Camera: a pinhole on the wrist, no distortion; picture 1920 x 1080 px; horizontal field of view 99.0 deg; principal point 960.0 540.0 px. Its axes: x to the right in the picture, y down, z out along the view. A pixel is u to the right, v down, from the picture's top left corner.
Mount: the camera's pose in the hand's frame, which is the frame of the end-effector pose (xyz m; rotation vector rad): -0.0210 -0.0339 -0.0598 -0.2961 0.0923 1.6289
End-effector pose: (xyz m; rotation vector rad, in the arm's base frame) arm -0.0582 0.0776 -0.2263 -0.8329 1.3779 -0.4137
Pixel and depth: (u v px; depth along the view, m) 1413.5 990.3 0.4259
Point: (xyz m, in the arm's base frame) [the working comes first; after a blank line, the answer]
In the camera's frame: 0.2356 0.2339 0.4259

0.0804 0.5574 -0.2099
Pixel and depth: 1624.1 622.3 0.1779
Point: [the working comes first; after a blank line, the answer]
In the camera's frame: 0.1441 0.0179 0.1779

-0.0302 0.2434 -0.2855
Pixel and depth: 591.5 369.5 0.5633
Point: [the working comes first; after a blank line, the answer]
In the camera's frame: -0.2532 -0.1171 0.5633

0.5122 0.1189 -0.1636
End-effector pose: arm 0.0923 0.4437 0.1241 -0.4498 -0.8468 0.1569
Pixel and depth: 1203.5 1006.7 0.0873
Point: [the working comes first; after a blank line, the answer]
In the camera's frame: 0.0259 0.0497 0.0873

0.0289 0.4287 0.0703
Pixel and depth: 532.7 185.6 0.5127
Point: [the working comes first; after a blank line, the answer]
In the camera's frame: -0.2672 -0.2216 0.5127

-0.2155 0.5203 0.5922
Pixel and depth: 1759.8 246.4 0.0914
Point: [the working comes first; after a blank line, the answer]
In the camera's frame: 0.0892 -0.0327 0.0914

0.0843 0.5139 0.0919
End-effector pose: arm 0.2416 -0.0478 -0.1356 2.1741 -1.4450 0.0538
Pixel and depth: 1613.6 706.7 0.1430
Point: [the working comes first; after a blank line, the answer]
In the camera's frame: 0.1140 0.0291 0.1430

0.1042 -0.0361 -0.1557
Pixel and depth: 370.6 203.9 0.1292
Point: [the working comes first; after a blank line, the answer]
In the camera's frame: -0.0929 -0.0530 0.1292

0.3035 -0.0793 -0.2459
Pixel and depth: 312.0 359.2 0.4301
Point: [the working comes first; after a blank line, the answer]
In the camera's frame: -0.3399 -0.0948 0.4301

0.3638 -0.2002 -0.6134
